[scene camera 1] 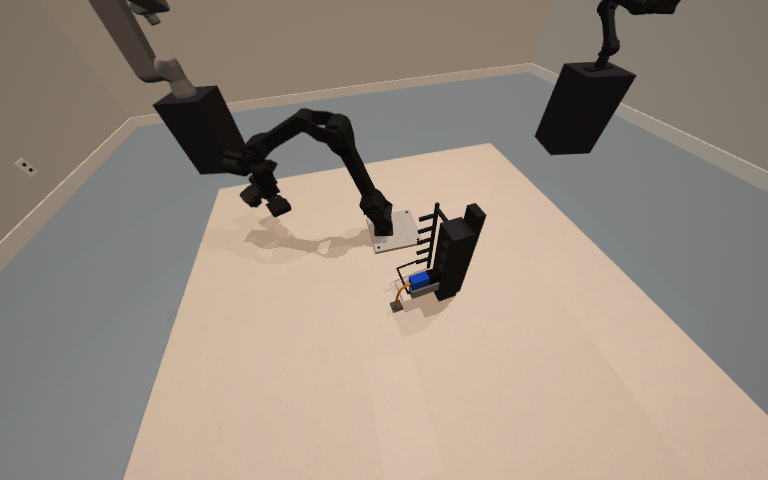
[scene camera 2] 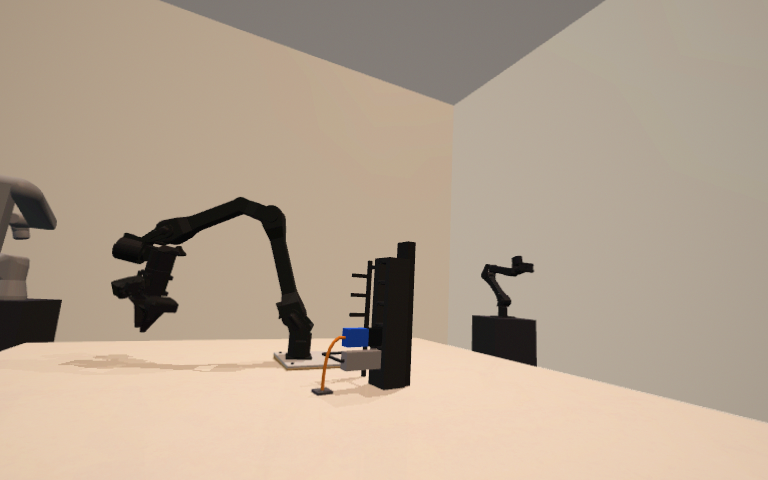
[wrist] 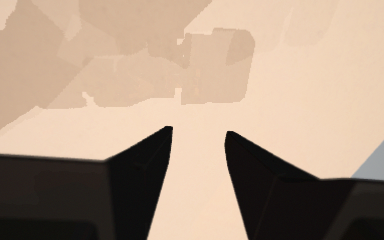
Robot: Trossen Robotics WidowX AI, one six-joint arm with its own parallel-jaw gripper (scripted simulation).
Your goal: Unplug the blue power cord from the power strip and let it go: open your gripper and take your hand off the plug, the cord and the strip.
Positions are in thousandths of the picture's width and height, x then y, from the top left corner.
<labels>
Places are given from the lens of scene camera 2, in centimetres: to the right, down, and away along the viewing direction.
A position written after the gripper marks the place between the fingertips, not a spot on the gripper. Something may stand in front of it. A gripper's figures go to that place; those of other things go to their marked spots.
gripper (scene camera 2: 182, 686): -61, 22, 91
blue plug (scene camera 2: 484, 701): -2, 19, 72
black power strip (scene camera 2: 524, 614): 4, 11, 75
</labels>
